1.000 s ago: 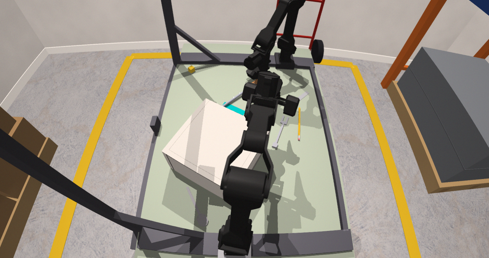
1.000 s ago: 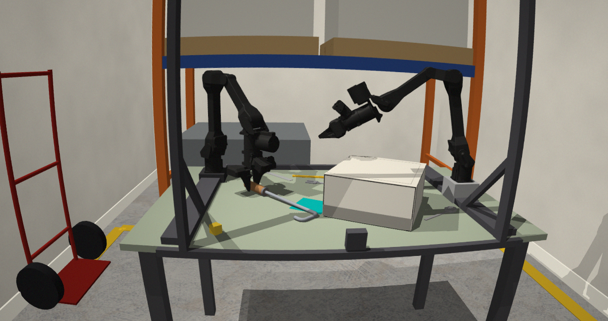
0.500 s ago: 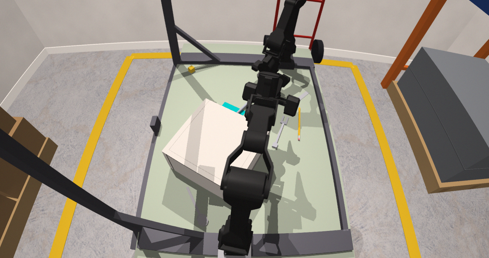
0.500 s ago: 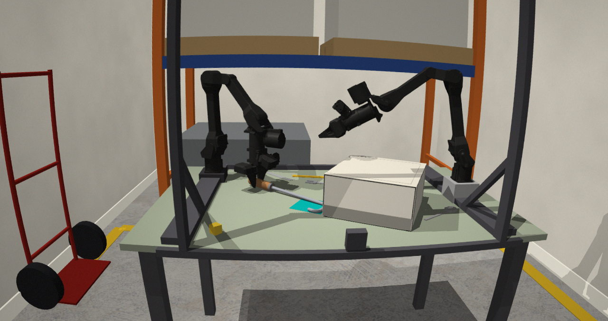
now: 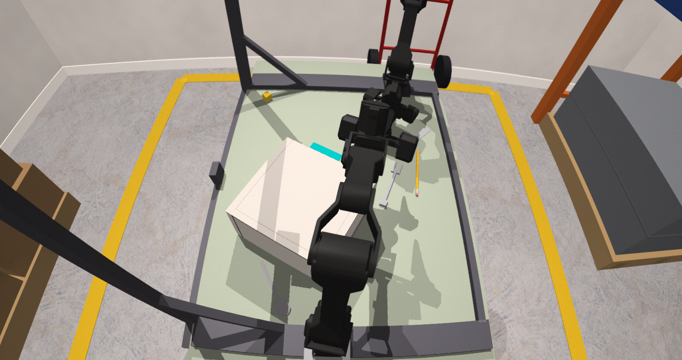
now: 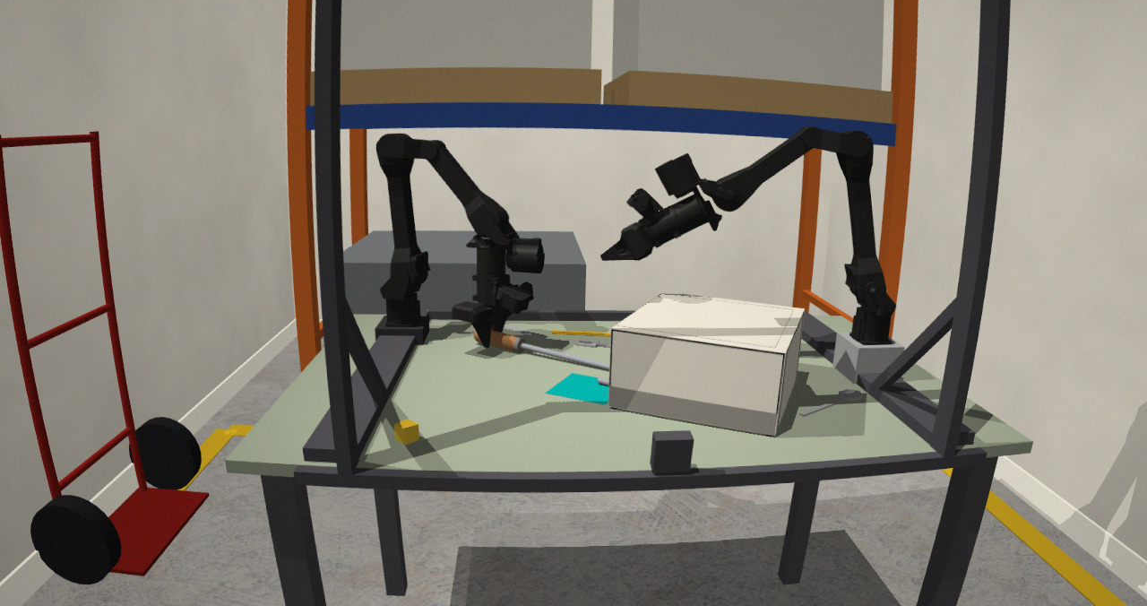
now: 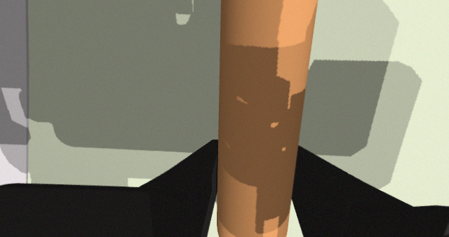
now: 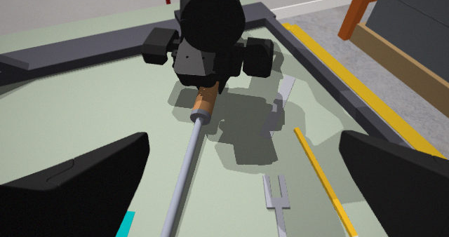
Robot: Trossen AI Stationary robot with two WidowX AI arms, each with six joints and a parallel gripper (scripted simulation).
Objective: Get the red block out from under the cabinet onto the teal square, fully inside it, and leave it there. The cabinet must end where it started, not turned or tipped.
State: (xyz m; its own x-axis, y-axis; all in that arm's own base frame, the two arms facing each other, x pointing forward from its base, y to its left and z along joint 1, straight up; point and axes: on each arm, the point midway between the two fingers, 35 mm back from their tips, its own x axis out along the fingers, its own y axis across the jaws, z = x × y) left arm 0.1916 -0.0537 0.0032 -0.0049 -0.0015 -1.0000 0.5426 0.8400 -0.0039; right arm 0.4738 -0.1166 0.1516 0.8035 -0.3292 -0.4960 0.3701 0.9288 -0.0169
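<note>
My left gripper is now 60 mm short of the wrench, 250 mm to the left of it and 30 mm above it. From my left hand the other things lie so: long grey rod tool 80 mm behind, 130 mm to the right, 20 mm below; then pencil 130 mm ahead, 180 mm to the right, 30 mm below; then ruler 110 mm ahead, 40 mm to the right, 40 mm below.
</note>
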